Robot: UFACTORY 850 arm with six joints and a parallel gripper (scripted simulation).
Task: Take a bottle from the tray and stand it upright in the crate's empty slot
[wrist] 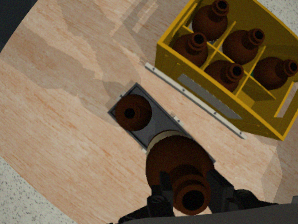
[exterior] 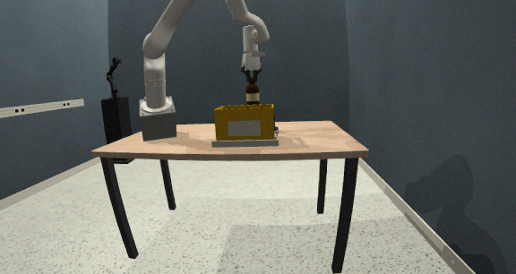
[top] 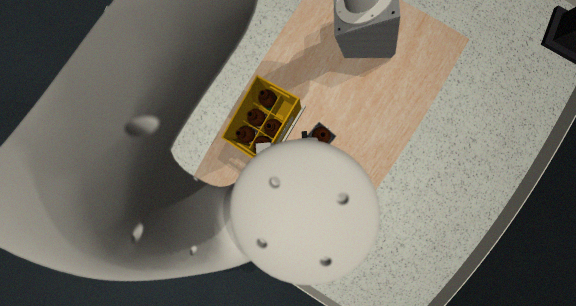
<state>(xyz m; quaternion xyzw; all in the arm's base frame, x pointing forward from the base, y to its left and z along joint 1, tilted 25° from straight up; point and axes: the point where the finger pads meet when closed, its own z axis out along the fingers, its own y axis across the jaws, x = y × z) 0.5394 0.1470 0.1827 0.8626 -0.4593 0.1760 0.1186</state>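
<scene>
The brown bottle lies 70 mm below my hand. Round my hand: dark tray: 300 mm below; then yellow crate: 230 mm below, 220 mm to the right, 40 mm behind.
</scene>
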